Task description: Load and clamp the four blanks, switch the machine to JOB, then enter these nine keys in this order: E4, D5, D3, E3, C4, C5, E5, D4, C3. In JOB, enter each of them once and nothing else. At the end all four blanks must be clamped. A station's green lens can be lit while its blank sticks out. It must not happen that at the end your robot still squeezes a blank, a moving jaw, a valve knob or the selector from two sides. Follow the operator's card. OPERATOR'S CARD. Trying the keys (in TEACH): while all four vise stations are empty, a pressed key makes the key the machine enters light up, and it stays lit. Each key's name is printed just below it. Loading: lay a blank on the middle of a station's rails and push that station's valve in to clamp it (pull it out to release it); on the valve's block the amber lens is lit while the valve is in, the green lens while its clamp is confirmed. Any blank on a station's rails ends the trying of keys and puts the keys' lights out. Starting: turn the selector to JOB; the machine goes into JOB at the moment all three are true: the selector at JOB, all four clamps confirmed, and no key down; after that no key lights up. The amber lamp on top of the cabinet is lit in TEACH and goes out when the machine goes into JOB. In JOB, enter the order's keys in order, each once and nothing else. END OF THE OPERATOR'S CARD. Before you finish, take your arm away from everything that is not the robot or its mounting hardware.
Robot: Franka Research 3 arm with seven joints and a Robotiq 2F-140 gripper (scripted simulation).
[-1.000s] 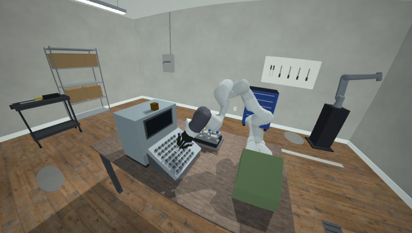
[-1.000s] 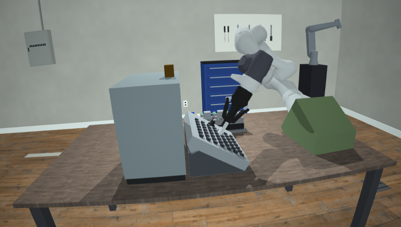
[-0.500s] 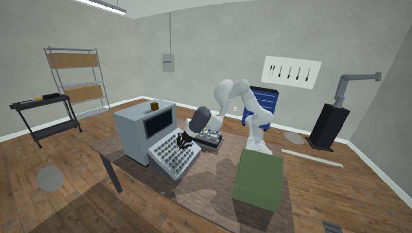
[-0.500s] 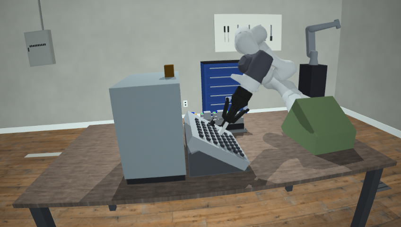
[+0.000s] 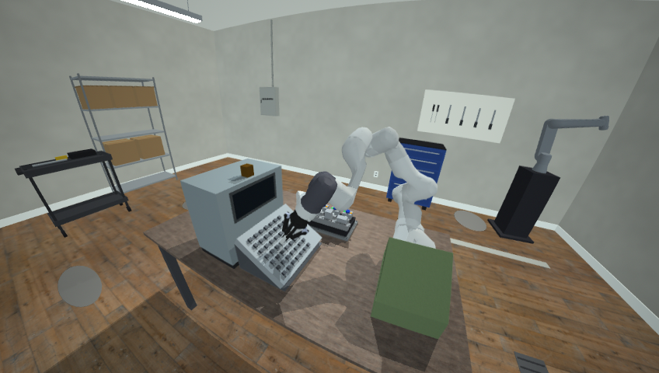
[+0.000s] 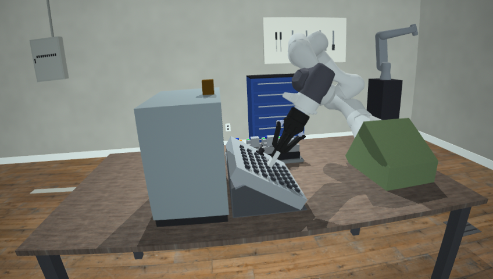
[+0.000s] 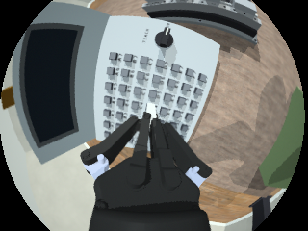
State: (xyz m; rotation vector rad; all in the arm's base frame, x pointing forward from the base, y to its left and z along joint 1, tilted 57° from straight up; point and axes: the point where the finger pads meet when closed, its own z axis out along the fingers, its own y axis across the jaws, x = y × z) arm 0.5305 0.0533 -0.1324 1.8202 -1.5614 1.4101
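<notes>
Now: the key D3 30 mm to the left of my hand, 30 mm below it and 30 mm ahead of it. Round my hand: black selector knob: 170 mm to the right, 20 mm below; sloped keypad: 70 mm below, 50 mm to the right, 40 mm ahead.
</notes>
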